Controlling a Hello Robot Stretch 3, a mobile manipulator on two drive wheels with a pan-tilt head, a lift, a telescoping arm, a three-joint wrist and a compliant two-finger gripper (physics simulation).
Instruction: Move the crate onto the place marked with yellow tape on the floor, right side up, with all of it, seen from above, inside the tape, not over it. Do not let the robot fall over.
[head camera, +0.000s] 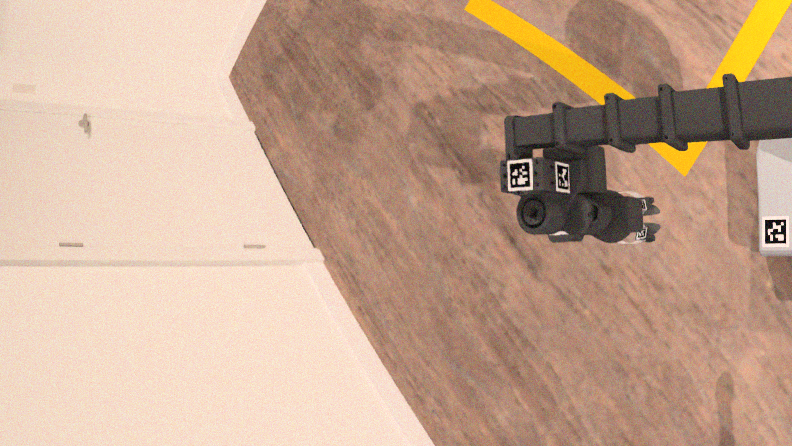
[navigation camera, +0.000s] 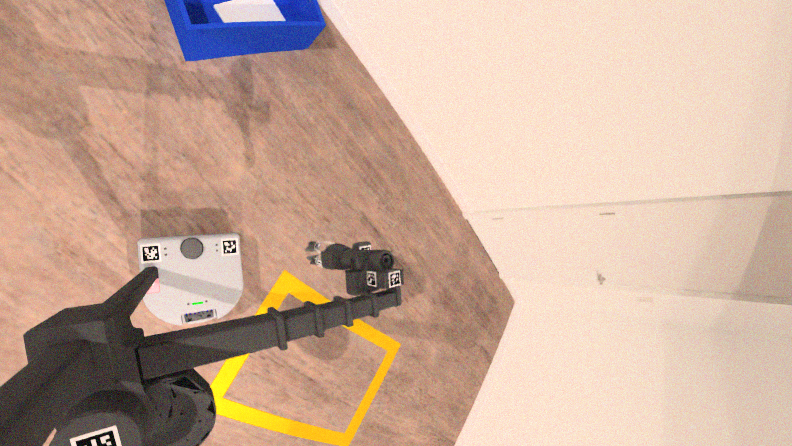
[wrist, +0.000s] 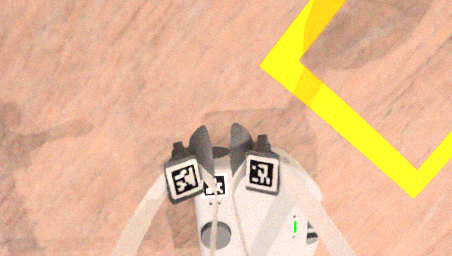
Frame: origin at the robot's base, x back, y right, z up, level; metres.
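Where they show: gripper, fingertip midpoint: (head camera: 652, 219) (navigation camera: 309, 252) (wrist: 220, 143); robot's base, link origin: (navigation camera: 191, 247).
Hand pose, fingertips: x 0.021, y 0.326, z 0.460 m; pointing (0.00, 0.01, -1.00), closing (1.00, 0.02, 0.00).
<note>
Things, the pixels of their top centre, and the offset from my fingertips. "spot": a spot on its surface instead.
- blue crate, surface spot: (navigation camera: 242, 41) spot: dx -0.878, dy -0.152, dz -0.346 m
- white flat thing, top centre: (navigation camera: 254, 16) dx -1.089, dy -0.096, dz -0.427 m
The blue crate (navigation camera: 242, 41) stands right side up on the wooden floor at the top left of the navigation view, with a white flat thing (navigation camera: 249, 10) inside it. It does not show in the head or wrist views. The yellow tape square (navigation camera: 376, 379) (head camera: 543, 47) (wrist: 351, 124) lies on the floor beside my base, well apart from the crate, with nothing inside it. My gripper (head camera: 653, 221) (navigation camera: 310, 253) (wrist: 220, 143) hangs at the end of the stretched arm, just outside one tape corner. Its fingers are nearly together and hold nothing.
My grey base (navigation camera: 190, 283) (head camera: 776, 182) (wrist: 246, 218) stands next to the tape's corner. A cream wall with cabinet fronts (head camera: 138, 221) (navigation camera: 578, 143) bounds the floor on the side beyond the gripper.
</note>
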